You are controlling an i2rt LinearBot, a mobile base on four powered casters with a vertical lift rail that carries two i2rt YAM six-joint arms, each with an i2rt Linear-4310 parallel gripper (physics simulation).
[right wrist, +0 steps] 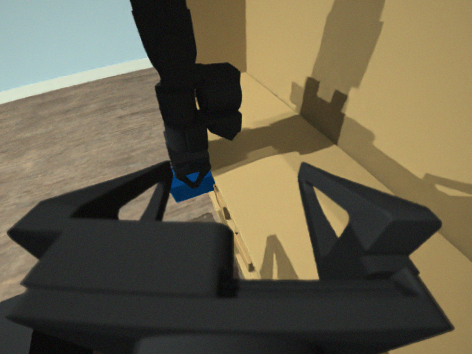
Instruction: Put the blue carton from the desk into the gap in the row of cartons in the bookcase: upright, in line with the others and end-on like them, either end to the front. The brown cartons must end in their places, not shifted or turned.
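The blue carton (186, 193) shows in part at the front edge of the bookcase (265, 195). Its right end meets the edge of the bookcase's board in this view, and whatever lies beyond is hidden. My left gripper (191, 177) is shut on the blue carton from above, at its outer part. My right gripper (235, 168) is open, its fingers spread wide above the bookcase's board, with no carton between them. Narrow brown pieces show along the board's front edge, too small to tell whether they are cartons. The gap in the row cannot be made out.
The bookcase's tall back panel (420, 90) rises on the right, with shadows of the arms on it. A side panel (220, 35) stands behind the left arm (167, 45). The wooden floor (75, 135) lies to the left, below a pale blue wall (65, 40).
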